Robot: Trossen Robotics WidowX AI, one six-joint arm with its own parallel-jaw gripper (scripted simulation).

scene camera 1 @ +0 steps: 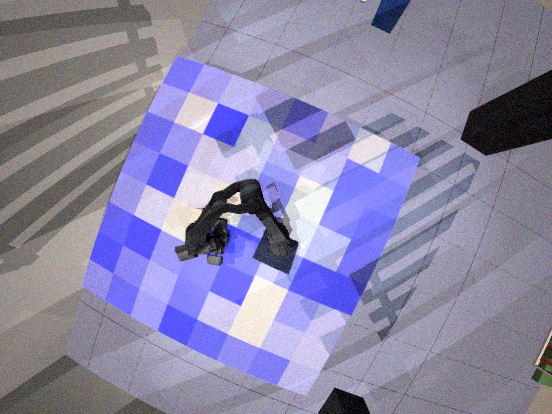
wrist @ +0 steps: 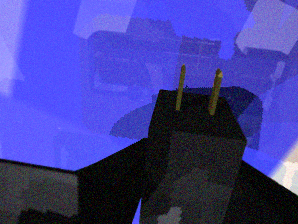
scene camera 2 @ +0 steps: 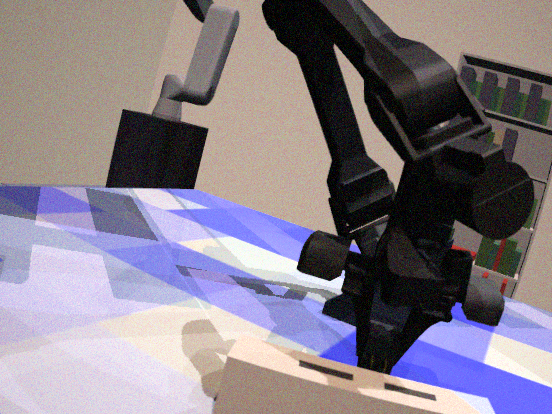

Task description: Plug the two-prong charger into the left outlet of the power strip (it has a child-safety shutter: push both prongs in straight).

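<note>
The gripper holds a black two-prong charger, and you can see the gripper in the wrist view too.
</note>
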